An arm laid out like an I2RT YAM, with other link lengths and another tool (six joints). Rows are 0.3 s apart.
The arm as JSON. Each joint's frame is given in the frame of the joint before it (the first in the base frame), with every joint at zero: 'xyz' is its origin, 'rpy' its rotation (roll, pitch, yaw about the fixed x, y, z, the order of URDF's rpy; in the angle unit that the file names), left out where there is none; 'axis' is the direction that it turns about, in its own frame. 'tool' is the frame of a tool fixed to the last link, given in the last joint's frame.
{
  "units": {
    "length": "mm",
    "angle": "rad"
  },
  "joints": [
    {
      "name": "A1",
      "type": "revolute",
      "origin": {
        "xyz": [
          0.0,
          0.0,
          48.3
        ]
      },
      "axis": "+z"
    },
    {
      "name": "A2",
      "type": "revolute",
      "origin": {
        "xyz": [
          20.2,
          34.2,
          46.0
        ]
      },
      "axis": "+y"
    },
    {
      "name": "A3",
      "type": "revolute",
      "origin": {
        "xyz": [
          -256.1,
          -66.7,
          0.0
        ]
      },
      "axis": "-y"
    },
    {
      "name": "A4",
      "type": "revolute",
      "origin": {
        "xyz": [
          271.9,
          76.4,
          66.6
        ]
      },
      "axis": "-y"
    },
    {
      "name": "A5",
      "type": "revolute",
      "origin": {
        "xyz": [
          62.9,
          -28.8,
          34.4
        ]
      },
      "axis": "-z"
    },
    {
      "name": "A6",
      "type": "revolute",
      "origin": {
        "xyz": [
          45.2,
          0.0,
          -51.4
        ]
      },
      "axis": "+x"
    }
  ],
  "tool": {
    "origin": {
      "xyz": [
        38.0,
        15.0,
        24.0
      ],
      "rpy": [
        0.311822,
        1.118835,
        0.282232
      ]
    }
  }
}
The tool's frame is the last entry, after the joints.
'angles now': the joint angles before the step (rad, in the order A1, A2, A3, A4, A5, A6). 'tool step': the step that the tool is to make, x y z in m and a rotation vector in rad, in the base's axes. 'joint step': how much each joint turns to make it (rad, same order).
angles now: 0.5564 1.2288 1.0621 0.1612 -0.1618 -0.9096
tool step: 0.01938 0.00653 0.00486 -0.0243 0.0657 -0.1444
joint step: 0.0237 0.0708 0.1015 -0.0977 0.1674 0.0215
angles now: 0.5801 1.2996 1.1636 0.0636 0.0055 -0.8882
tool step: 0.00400 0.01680 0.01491 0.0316 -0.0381 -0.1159
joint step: 0.0717 0.0457 0.0627 0.0312 0.1872 0.0129
